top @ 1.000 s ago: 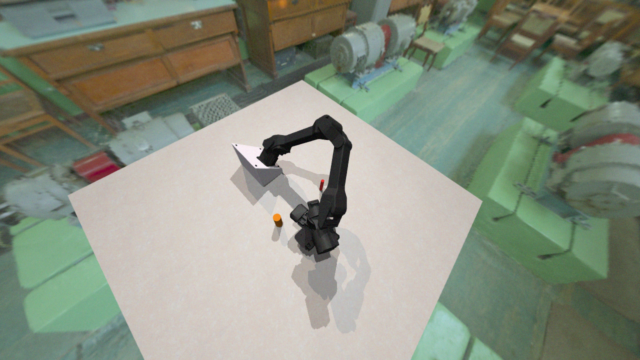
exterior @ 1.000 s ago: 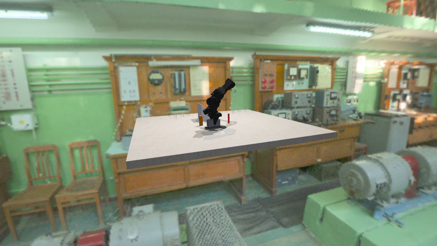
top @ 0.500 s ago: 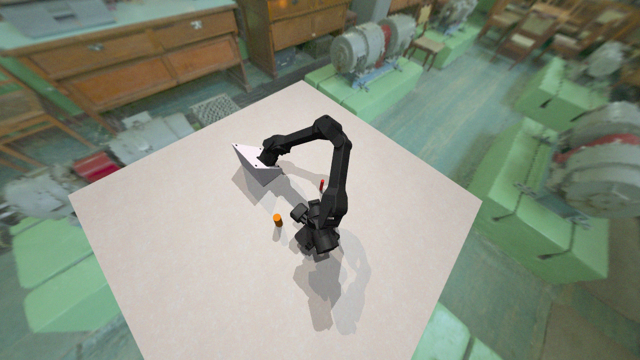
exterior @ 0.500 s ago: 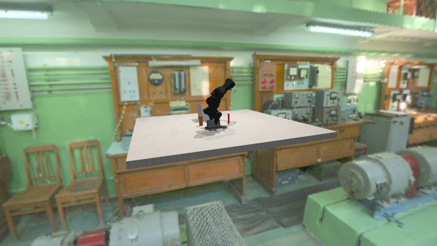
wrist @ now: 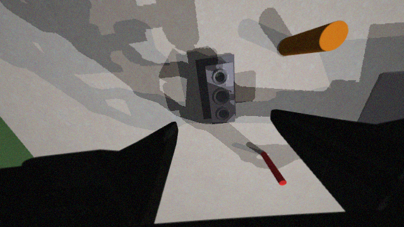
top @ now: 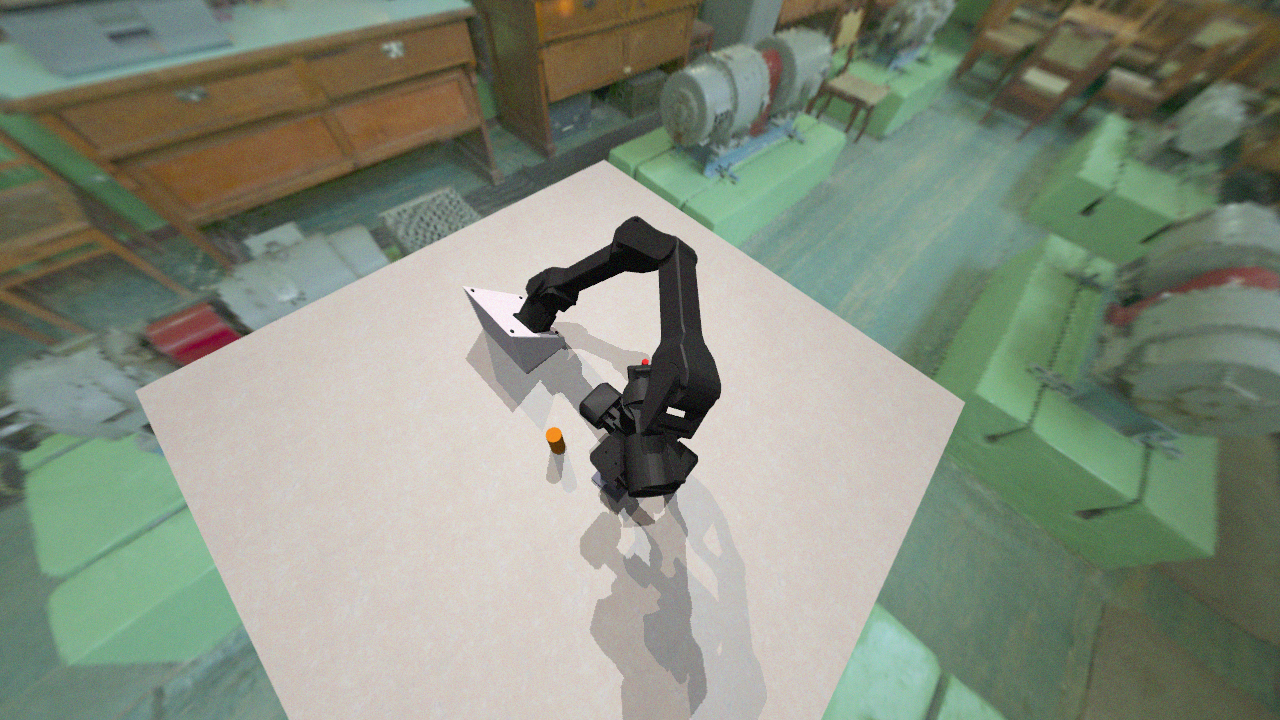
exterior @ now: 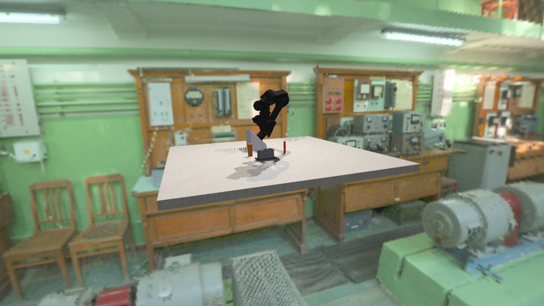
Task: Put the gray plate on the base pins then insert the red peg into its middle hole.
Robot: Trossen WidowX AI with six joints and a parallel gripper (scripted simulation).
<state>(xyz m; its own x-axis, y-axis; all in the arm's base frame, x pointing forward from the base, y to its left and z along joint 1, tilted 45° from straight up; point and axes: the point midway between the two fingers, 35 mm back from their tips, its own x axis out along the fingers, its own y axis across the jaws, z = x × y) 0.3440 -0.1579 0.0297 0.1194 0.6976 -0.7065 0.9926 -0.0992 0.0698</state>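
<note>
Right now the red peg is 18 cm to the left of my gripper tip, 11 cm behind it and 10 cm below it. The rest, counted from my gripper tip: dark base 13 cm below, 1 cm behind; orange peg 14 cm behind, 10 cm below, 6 cm to the right; gray plate 9 cm below, 1 cm behind.
</note>
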